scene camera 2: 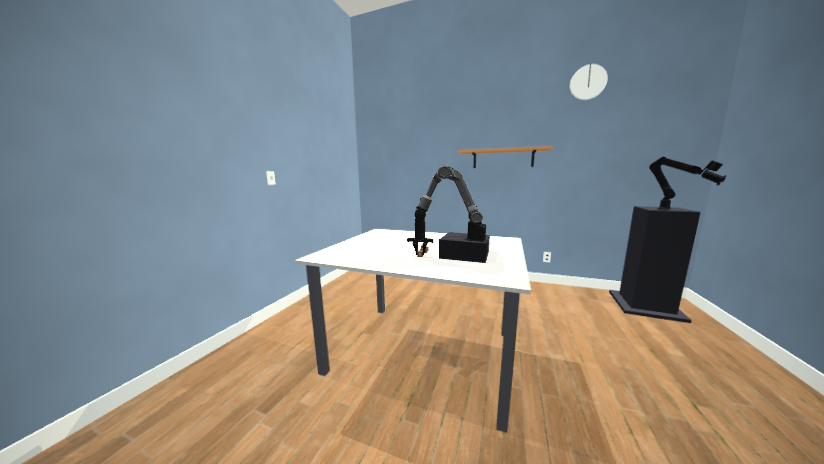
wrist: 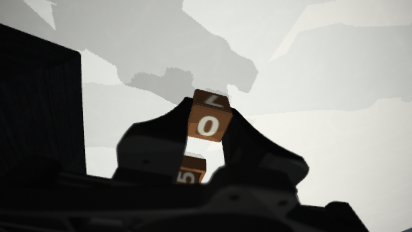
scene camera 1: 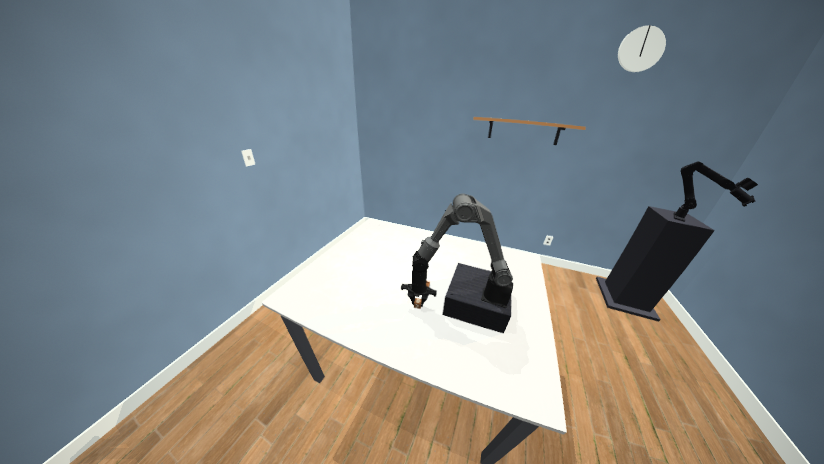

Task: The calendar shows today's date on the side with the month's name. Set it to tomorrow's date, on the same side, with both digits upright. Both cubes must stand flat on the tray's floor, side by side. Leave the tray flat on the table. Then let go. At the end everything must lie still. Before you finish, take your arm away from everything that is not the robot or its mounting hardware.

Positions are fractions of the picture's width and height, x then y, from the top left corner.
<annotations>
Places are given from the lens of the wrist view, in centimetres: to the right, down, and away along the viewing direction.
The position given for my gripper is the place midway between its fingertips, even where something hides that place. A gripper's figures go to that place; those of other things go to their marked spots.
my gripper (wrist: 0.50,0.48): 0, 0, 13
brown wooden cube (wrist: 0.51,0.50): 0, 0, 11
</annotations>
